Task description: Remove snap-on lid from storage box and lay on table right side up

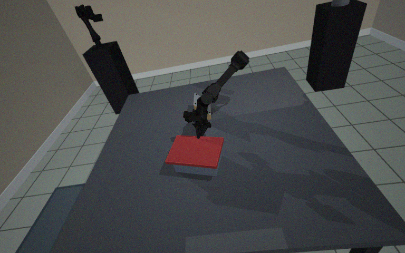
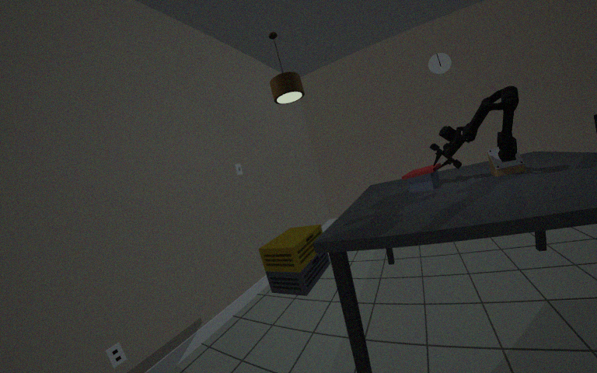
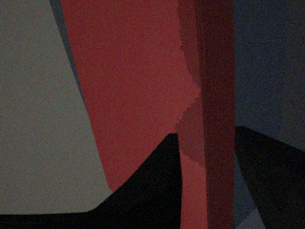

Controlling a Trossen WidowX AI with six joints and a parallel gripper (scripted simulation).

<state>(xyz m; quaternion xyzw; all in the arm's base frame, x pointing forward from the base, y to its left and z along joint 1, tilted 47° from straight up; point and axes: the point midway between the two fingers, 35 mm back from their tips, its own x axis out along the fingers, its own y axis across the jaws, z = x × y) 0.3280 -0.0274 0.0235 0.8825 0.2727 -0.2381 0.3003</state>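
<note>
My gripper tip is 7 cm short of the red lid and 2 cm to the left of it. The rest, counted from my gripper tip: storage box (7 cm ahead, 2 cm to the right, 5 cm below).
</note>
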